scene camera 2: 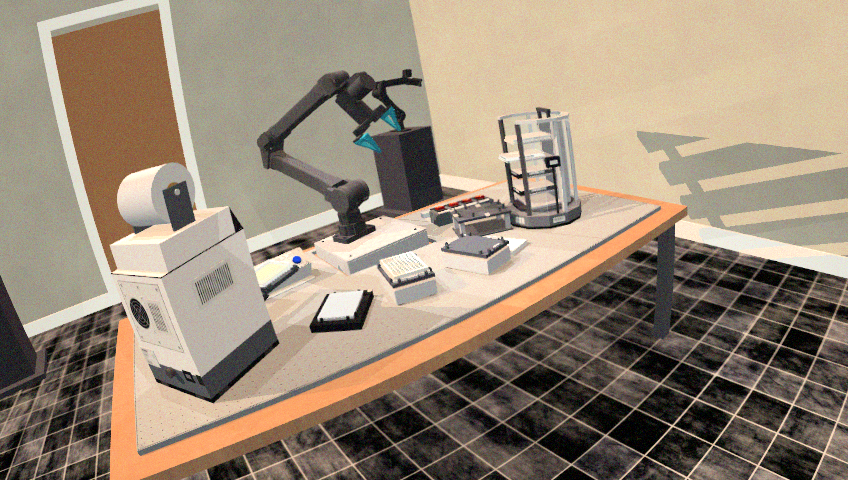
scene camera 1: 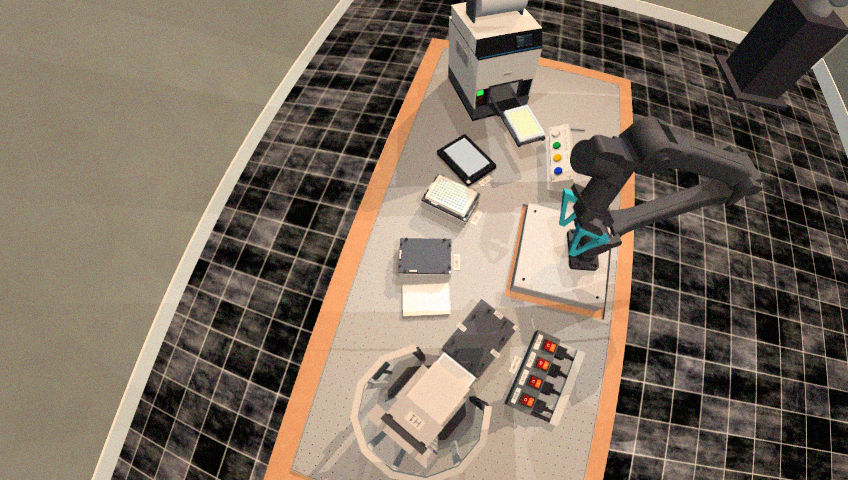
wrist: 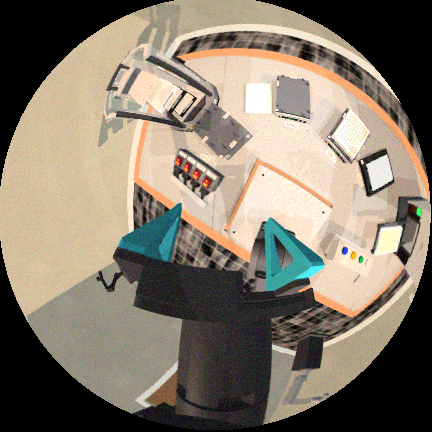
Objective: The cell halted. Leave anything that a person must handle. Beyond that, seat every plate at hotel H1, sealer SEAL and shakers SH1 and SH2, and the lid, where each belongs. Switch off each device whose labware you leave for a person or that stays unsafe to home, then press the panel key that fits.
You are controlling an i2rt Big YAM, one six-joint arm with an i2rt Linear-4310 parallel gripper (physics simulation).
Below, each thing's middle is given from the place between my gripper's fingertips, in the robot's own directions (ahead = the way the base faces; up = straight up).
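Labels:
Shaker SH2 (scene camera 1: 418, 257): my hand 290 mm short of it, 280 mm above it, 40 mm to the left of it. Counted from my hand: plate hotel H1 (scene camera 1: 391, 429), 350 mm to the left, 260 mm ahead, 140 mm below; well plate with pink wells (scene camera 1: 427, 299), well below, a long way ahead, slightly to the left; white lid (scene camera 2: 338, 305), far to the right, far below, a good way ahead.

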